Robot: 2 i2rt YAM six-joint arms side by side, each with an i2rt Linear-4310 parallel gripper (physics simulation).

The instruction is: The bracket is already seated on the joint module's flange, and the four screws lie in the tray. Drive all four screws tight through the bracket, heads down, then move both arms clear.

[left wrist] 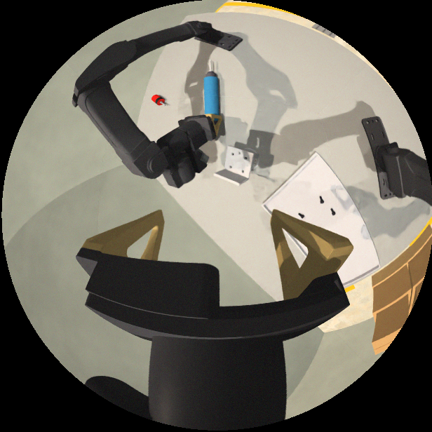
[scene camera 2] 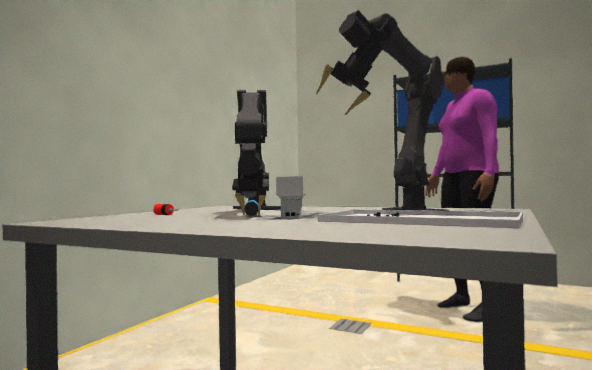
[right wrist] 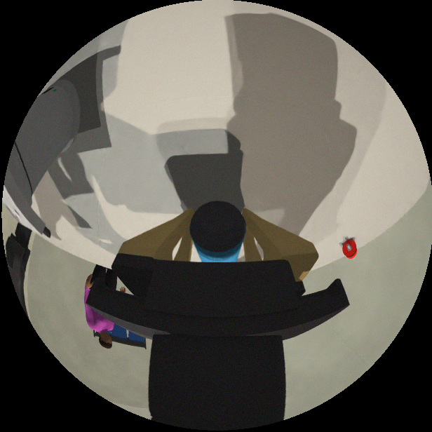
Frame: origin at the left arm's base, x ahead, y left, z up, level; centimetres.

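Seen in the pictures: left gripper, between the fingertips: [scene camera 2: 330, 104]; right gripper, between the fingertips: [scene camera 2: 251, 214].
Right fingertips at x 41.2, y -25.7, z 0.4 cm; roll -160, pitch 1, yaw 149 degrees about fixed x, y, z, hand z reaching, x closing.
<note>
Offsets run from my right fingertips to a thing's top centre. "spot": to the spot under its first point.
The light grey bracket [scene camera 2: 289, 185] [left wrist: 243, 155] is on the grey joint module @[dy +15.9, dx -3.4, dz +6.0 cm] [scene camera 2: 291, 206] [right wrist: 47, 125], which stands on the table. Dark screws @[dy +31.9, dx -19.1, dz +1.1 cm] [scene camera 2: 380, 214] [left wrist: 322, 200] lie in the white tray @[dy +43.8, dx -20.5, dz +1.2 cm] [scene camera 2: 425, 221] [left wrist: 310, 172]; three show in the left wrist view. My right gripper [scene camera 2: 251, 212] [right wrist: 217, 214] is low over the table, its fingers shut on the sides of the blue screwdriver @[spot: dy +2.2, dx +0.8, dz +2.1 cm] [scene camera 2: 252, 207] [left wrist: 211, 95] [right wrist: 217, 227] near its black cap. The screwdriver lies on its side, and its finger contact is partly hidden by the cap. My left gripper [scene camera 2: 331, 104] [left wrist: 216, 215] is open and empty, high above the table.
A red tool @[dy -23.5, dx +17.2, dz +3.0 cm] [scene camera 2: 162, 209] [left wrist: 158, 100] [right wrist: 349, 248] lies at the far left of the table in the scene view. A person in a purple top [scene camera 2: 470, 130] [right wrist: 96, 314] stands behind the table, by a shelf unit [scene camera 2: 511, 150]. Brown boxes [left wrist: 400, 295] show beyond the tray.
</note>
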